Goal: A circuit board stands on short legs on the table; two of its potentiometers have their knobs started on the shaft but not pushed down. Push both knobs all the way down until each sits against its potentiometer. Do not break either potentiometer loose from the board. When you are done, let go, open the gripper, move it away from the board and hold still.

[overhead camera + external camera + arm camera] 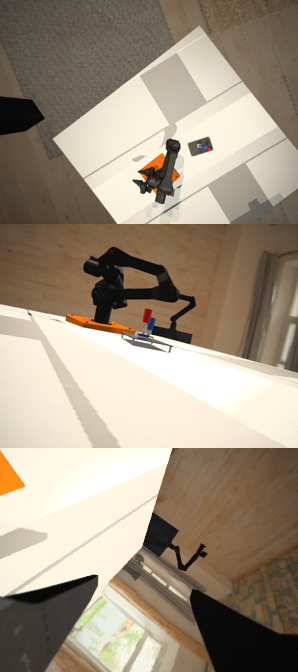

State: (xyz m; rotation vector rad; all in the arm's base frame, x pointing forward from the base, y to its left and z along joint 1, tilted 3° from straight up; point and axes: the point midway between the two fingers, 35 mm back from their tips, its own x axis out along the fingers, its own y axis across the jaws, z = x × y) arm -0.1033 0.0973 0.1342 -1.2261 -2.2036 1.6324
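The blue knob is 45 cm ahead of my gripper tip, 11 cm to the right of it and 10 cm below it. From my gripper tip the other things lie so: red knob: 49 cm ahead, 14 cm to the right, 9 cm below.
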